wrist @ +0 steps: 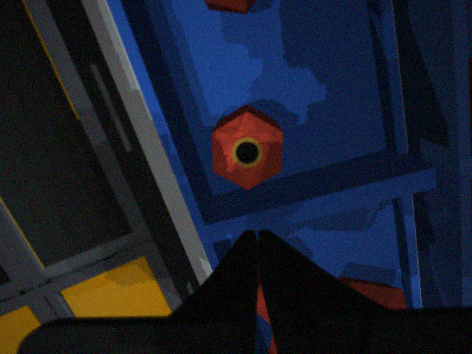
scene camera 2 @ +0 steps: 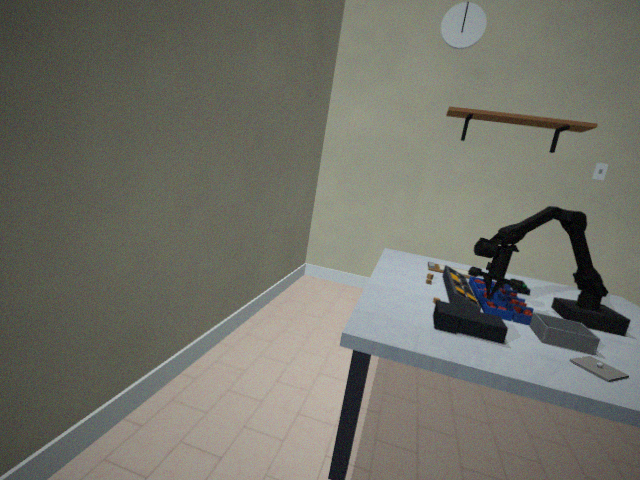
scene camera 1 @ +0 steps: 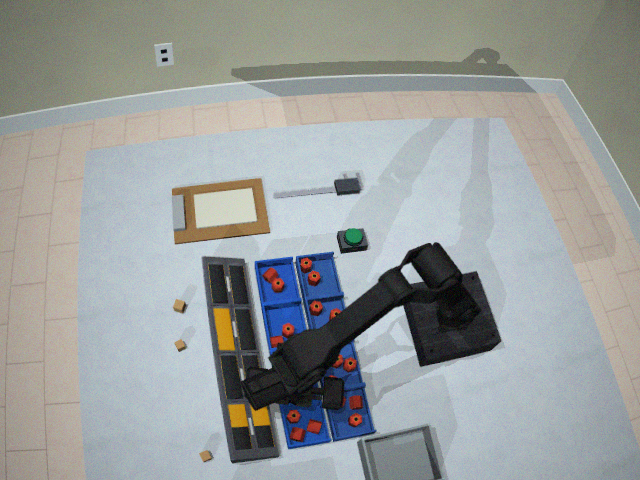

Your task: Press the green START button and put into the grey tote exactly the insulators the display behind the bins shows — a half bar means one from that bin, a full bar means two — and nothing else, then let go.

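Note:
My gripper (scene camera 2: 489,295) (wrist: 256,241) is shut and empty; in the wrist view its tips are over the near side of a divider between blue bins (scene camera 1: 281,315) (wrist: 345,120). A red hexagonal insulator (wrist: 247,152) stands upright beyond the divider. Other red insulators (scene camera 1: 313,426) lie in the bins, some hidden by the arm. The display (scene camera 1: 256,455) (scene camera 2: 457,290) shows a full yellow bar (scene camera 1: 223,328) in the second row's left slot and half bars (scene camera 1: 238,415) (scene camera 1: 260,416) in both fourth-row slots; the third row's right slot is partly covered. The green START button (scene camera 1: 354,236) is unobstructed. The grey tote (scene camera 1: 435,450) (scene camera 2: 566,338) is cut off in scene camera 1; no insulator shows inside.
A black box (scene camera 2: 467,322) stands near the display's end. A flat plate with a knob (scene camera 2: 589,365) lies by the tote. Small wooden cubes (scene camera 1: 178,305) (scene camera 1: 205,455) lie behind the display. A clipboard (scene camera 1: 263,206) and a sliding gauge (scene camera 1: 347,186) lie beyond the bins.

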